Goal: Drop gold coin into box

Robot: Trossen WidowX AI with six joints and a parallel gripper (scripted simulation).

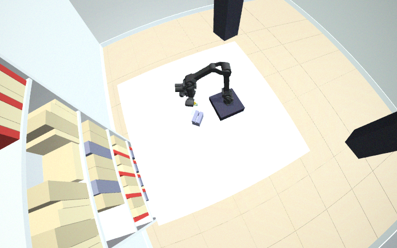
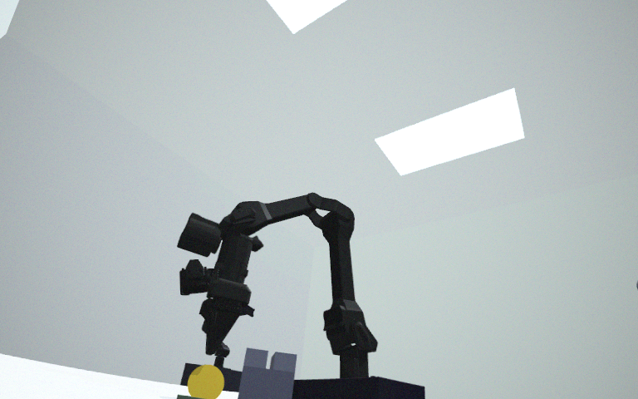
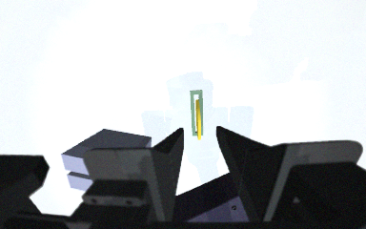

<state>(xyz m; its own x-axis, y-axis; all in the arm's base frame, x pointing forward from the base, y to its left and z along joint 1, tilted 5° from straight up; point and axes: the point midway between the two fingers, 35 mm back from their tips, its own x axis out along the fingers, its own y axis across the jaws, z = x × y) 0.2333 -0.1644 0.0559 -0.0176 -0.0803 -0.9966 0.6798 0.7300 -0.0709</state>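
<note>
Now: gripper tip 4 cm above the gold coin.
</note>
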